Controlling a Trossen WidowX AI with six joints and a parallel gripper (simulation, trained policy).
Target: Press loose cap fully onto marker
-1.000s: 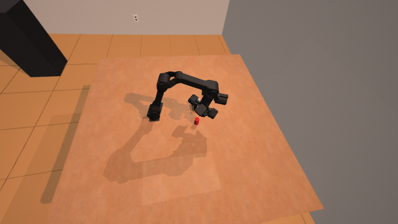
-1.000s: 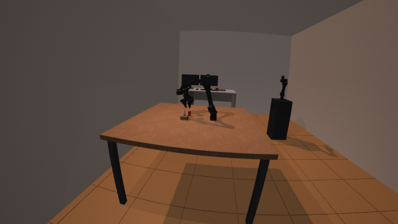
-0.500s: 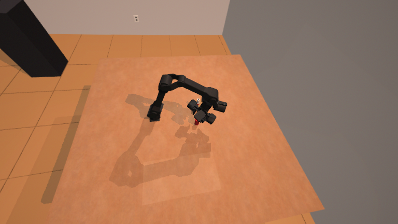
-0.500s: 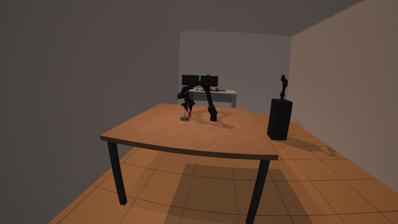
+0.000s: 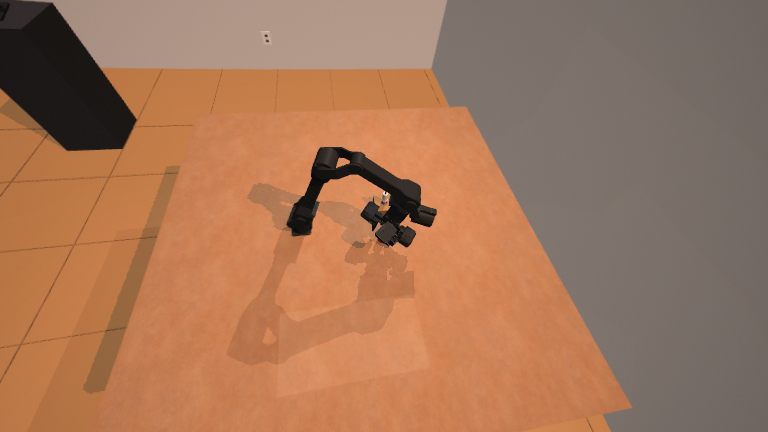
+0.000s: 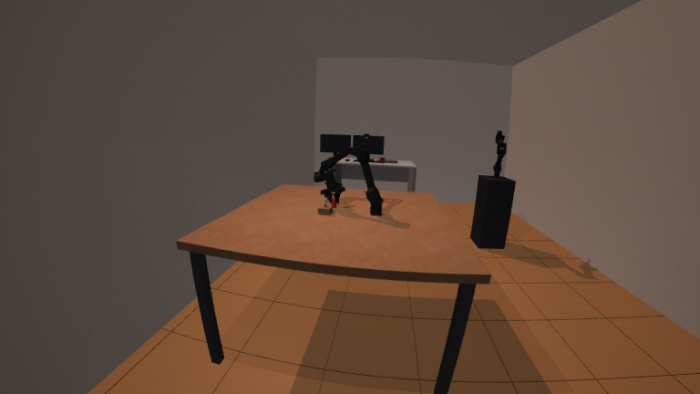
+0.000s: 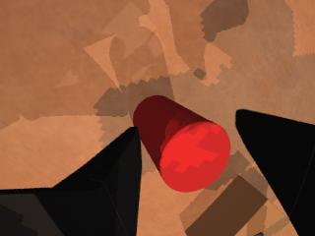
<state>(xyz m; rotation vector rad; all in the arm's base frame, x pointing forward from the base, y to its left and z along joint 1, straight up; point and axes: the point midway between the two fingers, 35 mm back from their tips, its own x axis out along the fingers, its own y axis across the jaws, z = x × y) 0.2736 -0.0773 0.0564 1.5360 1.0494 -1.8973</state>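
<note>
My gripper tip is 10 mm to the left of the red cap and 10 mm short of it. From my gripper tip the other things lie so: tan holder block (120 mm to the left, 40 mm ahead).
</note>
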